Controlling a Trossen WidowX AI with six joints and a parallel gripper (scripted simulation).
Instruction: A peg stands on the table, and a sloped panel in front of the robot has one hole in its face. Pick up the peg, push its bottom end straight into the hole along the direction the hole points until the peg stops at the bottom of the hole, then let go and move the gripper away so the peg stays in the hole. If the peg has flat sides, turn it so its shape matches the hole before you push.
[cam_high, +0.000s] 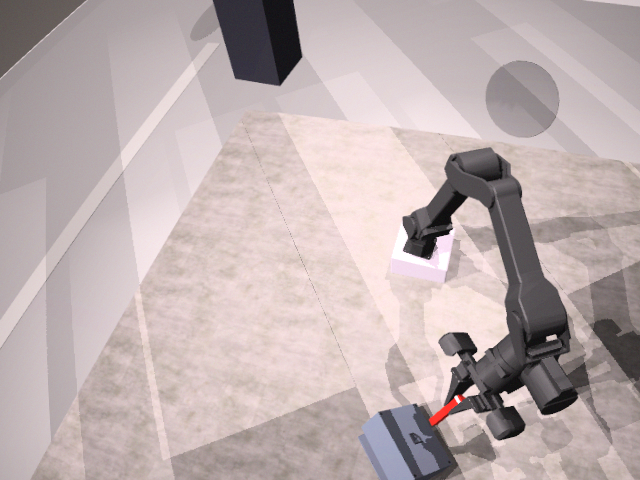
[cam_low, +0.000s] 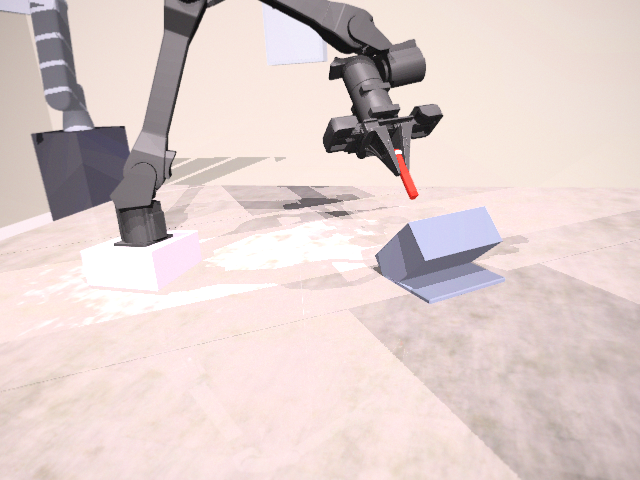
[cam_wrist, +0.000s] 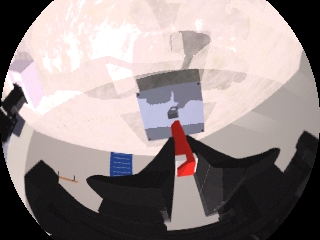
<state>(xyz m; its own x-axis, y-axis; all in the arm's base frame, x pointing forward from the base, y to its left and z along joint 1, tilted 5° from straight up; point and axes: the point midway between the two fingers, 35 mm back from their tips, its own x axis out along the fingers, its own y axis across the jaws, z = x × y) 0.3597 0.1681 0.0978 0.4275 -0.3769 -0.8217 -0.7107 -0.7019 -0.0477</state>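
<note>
Now: the grey-blue sloped panel 100 mm below my gripper tip, 60 mm ahead of it and 50 mm to the right of it. Round my gripper tip: red peg (10 mm to the left, 10 mm behind, 10 mm above).
</note>
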